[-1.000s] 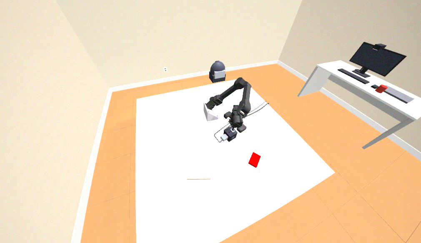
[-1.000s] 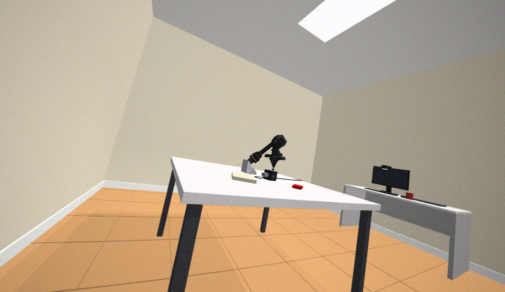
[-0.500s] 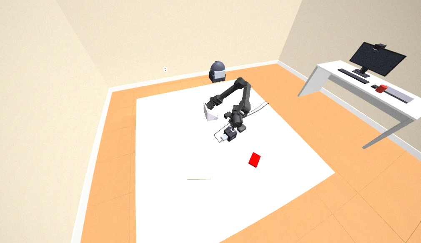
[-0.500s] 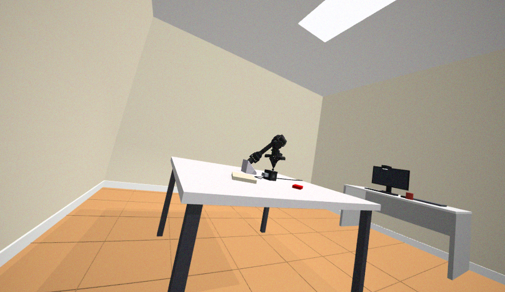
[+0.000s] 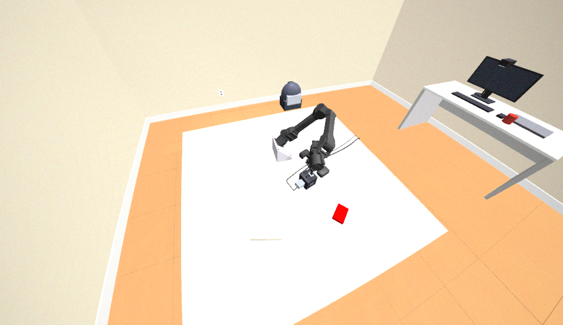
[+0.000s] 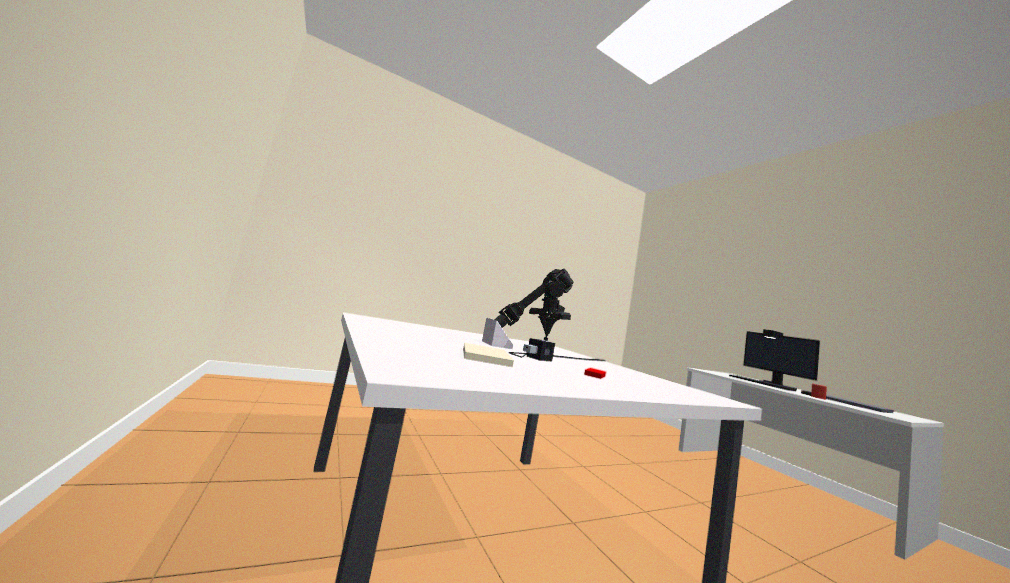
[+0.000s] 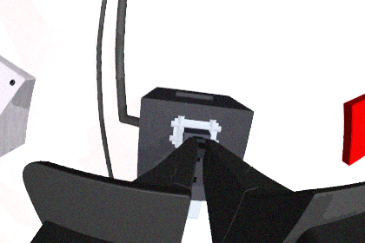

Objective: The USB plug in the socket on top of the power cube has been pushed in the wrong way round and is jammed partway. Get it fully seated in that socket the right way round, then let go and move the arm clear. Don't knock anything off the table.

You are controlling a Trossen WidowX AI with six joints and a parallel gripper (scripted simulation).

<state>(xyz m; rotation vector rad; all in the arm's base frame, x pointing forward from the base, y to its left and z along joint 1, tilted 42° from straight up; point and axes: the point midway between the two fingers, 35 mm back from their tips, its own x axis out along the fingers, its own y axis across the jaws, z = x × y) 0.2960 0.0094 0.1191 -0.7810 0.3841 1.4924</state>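
Right now the white socket frame is 3 cm below my gripper tip. From my gripper tip the other things lie so: flat tan board 32 cm to the right, 12 cm ahead, 9 cm below; then red block 25 cm ahead, 9 cm below, 5 cm to the left.
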